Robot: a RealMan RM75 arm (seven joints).
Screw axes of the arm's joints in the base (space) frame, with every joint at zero. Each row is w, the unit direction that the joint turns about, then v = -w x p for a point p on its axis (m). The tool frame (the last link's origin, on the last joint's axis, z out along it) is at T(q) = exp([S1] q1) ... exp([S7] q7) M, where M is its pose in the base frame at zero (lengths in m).
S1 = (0, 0, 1, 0.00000, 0.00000, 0.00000)
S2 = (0, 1, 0, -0.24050, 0.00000, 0.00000)
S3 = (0, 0, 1, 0.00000, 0.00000, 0.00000)
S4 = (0, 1, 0, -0.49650, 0.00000, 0.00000)
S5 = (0, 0, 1, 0.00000, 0.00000, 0.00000)
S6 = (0, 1, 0, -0.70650, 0.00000, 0.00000)
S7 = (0, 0, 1, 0.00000, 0.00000, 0.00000)
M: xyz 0.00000 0.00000 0.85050 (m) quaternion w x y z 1 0 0 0
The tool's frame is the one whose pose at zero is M.
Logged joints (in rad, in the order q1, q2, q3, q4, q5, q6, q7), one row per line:
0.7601, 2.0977, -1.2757, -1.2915, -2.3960, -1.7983, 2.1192
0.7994, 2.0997, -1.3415, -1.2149, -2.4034, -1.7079, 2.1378
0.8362, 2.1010, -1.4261, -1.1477, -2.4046, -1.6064, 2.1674
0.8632, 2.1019, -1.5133, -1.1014, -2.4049, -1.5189, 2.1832
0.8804, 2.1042, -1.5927, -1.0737, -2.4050, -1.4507, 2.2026
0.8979, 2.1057, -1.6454, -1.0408, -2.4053, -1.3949, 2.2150
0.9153, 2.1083, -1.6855, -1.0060, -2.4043, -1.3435, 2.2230
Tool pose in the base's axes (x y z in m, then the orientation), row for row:
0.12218, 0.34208, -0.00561, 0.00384, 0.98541, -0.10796, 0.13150
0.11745, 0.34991, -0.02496, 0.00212, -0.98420, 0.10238, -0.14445
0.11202, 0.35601, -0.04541, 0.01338, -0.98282, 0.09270, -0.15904
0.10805, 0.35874, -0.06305, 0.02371, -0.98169, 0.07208, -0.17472
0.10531, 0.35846, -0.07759, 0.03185, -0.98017, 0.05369, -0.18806
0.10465, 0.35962, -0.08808, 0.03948, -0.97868, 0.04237, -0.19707
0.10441, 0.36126, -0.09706, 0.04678, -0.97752, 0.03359, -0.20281
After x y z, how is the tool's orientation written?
As a quaternion, w x y z.
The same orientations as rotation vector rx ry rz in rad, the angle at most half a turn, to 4 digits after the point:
3.0882, -0.3383, 0.4121
-3.0878, 0.3212, -0.4532
-3.0616, 0.2888, -0.4954
-3.0384, 0.2231, -0.5408
-3.0184, 0.1653, -0.5791
-2.9996, 0.1299, -0.6040
-2.9828, 0.1025, -0.6188

